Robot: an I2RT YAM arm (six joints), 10 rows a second.
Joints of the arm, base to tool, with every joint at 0 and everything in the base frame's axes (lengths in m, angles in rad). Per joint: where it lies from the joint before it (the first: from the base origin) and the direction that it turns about. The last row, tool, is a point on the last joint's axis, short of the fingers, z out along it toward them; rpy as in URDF.
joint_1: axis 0 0 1 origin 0.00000 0.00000 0.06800
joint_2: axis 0 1 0 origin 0.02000 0.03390 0.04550
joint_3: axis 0 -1 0 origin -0.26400 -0.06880 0.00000
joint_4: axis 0 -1 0 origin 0.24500 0.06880 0.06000
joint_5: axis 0 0 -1 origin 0.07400 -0.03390 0.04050
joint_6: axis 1 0 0 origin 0.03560 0.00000 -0.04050
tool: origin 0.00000 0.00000 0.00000 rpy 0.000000 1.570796 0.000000
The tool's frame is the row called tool.
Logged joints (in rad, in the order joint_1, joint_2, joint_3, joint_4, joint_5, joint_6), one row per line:
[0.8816 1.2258 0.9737 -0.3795 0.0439 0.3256]
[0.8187 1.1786 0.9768 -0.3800 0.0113 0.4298]
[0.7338 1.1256 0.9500 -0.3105 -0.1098 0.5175]
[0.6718 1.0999 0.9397 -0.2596 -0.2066 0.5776]
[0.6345 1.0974 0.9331 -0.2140 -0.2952 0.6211]
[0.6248 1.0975 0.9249 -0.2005 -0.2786 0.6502]
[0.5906 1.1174 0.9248 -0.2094 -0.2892 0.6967]
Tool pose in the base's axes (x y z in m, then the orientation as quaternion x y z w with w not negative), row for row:
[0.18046 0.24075 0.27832 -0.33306 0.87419 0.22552 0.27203]
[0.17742 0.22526 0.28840 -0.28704 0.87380 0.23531 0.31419]
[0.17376 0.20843 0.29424 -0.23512 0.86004 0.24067 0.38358]
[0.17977 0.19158 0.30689 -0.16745 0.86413 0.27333 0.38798]
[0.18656 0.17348 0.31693 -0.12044 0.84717 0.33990 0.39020]
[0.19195 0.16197 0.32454 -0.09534 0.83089 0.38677 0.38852]
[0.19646 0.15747 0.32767 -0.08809 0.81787 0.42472 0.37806]
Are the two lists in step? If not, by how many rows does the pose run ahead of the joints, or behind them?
The pose runs 2 rows behind the joints: the pose in row i belongs to the joints in row i - 2.
